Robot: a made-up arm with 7 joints.
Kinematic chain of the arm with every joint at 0, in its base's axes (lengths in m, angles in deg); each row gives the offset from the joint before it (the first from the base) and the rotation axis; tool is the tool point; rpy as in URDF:
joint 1: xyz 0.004 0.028 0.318 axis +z
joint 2: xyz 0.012 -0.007 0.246 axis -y
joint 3: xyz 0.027 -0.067 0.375 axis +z
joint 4: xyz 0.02 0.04 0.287 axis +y
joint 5: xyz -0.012 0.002 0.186 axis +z
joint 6: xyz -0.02 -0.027 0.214 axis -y
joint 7: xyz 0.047 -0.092 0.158 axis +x
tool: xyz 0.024 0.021 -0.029 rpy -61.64 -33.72 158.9
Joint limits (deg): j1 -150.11..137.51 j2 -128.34..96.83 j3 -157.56..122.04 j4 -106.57..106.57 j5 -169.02..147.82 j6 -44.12..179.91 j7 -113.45..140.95
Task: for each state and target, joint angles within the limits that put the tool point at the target. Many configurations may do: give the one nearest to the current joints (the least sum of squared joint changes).
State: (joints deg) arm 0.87 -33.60 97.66 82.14 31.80 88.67 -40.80
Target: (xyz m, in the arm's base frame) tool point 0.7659 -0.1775 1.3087
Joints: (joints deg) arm -33.16 -36.53 90.06 50.73 21.10 90.92 -40.51
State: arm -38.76 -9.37 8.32 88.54 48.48 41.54 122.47
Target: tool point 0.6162 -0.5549 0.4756
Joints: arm -38.54 -46.42 8.18 99.85 50.94 37.44 123.46
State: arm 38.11 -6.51 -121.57 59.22 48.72 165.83 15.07
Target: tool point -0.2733 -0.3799 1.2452
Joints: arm 28.91 17.06 -128.64 67.11 52.96 166.42 14.50
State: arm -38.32 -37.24 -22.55 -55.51 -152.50 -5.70 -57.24
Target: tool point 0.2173 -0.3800 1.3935
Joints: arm -64.30 -57.61 2.12 -56.11 -145.22 -11.33 -55.23
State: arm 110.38 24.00 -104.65 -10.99 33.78 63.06 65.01
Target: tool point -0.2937 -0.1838 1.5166
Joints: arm 105.28 11.56 -108.74 -40.94 26.11 78.00 65.15
